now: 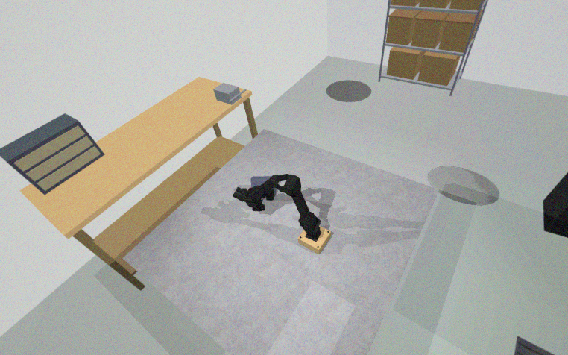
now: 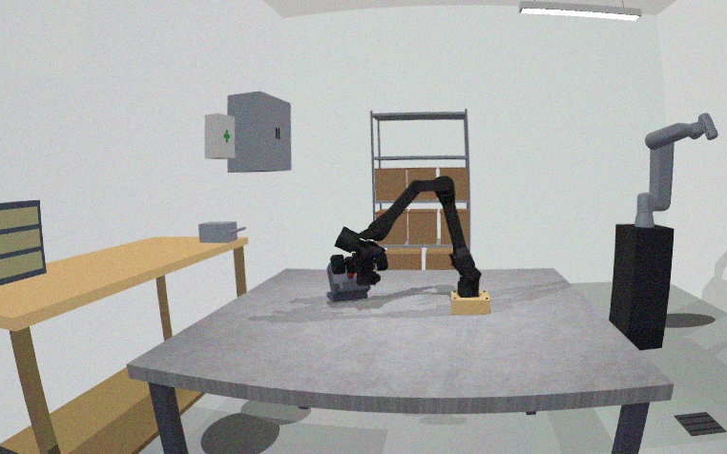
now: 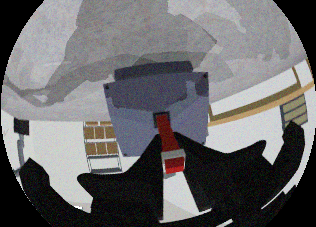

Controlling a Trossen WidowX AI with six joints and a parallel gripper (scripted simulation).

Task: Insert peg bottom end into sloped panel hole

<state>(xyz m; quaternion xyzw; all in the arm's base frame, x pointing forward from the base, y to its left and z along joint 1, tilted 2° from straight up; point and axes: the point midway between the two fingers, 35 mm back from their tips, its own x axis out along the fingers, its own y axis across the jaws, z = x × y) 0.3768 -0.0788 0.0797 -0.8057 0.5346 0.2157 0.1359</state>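
The sloped panel lies 2 cm ahead of my gripper tip, 5 cm to the right of it and 4 cm below it. From my gripper tip the other things lie so: red peg 1 cm behind, 1 cm to the left, 1 cm above.
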